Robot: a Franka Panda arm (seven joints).
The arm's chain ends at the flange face. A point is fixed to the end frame.
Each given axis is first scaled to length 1.
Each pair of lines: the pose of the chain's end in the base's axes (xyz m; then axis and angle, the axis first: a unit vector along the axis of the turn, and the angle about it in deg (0 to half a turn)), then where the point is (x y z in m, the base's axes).
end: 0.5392 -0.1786 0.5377 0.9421 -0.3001 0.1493 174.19
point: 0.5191 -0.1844 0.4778
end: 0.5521 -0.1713 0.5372 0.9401 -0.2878 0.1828 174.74
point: 0.5362 -0.1785 0.4762
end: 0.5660 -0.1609 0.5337 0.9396 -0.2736 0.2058 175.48
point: 0.5531 -0.1689 0.4721
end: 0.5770 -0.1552 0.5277 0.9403 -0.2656 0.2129 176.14
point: 0.5652 -0.1632 0.4659
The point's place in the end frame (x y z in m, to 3 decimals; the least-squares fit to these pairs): -0.031 0.016 0.053
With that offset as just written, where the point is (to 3 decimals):
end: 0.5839 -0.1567 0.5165 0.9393 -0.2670 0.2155 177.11
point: 0.573 -0.164 0.454
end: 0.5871 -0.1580 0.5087 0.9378 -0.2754 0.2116 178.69
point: 0.576 -0.163 0.446
